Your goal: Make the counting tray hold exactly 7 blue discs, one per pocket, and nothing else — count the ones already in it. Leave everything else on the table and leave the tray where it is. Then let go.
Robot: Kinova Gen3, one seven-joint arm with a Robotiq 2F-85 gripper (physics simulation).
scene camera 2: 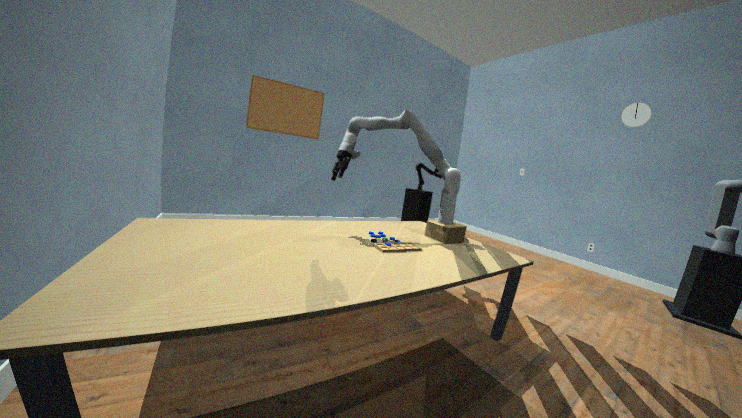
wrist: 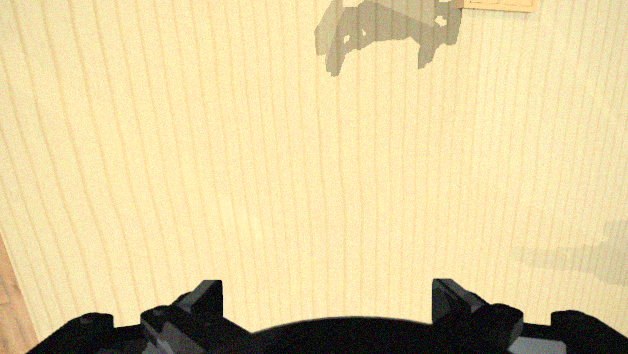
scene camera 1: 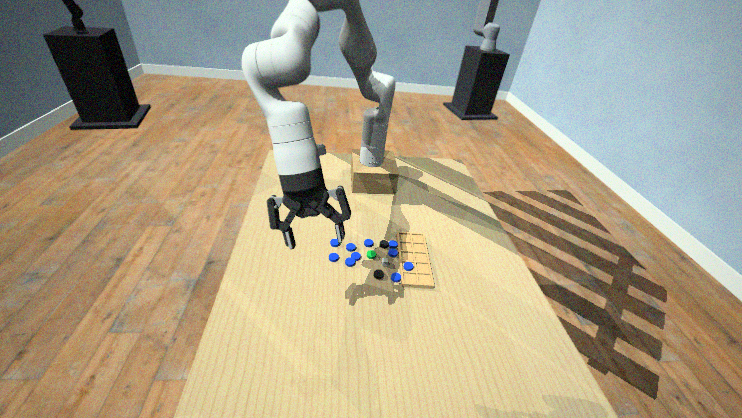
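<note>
The wooden counting tray [scene camera 1: 419, 285] [scene camera 2: 402, 250] [wrist: 500, 7] has two columns of pockets. One blue disc [scene camera 1: 408, 266] shows in its left column in scene camera 1; the other pockets look empty. Three blue discs [scene camera 1: 393, 244] [scene camera 1: 393, 252] [scene camera 1: 396, 277] lie by its left edge, close to or touching it. Several more blue discs [scene camera 1: 351, 246] [scene camera 1: 333, 257] [scene camera 1: 368, 242] lie farther left. My gripper [scene camera 1: 315, 243] [scene camera 2: 336, 178] [wrist: 327, 302] is open and empty, high above the table; the wrist view shows no disc.
A green disc [scene camera 1: 371, 254], two black discs [scene camera 1: 384, 244] [scene camera 1: 378, 274] and a small grey-white piece [scene camera 1: 385, 261] lie left of the tray, among the blue discs. The arm's wooden base block [scene camera 1: 373, 181] [scene camera 2: 444, 232] stands behind them on the table [scene camera 1: 384, 358] [scene camera 2: 207, 280].
</note>
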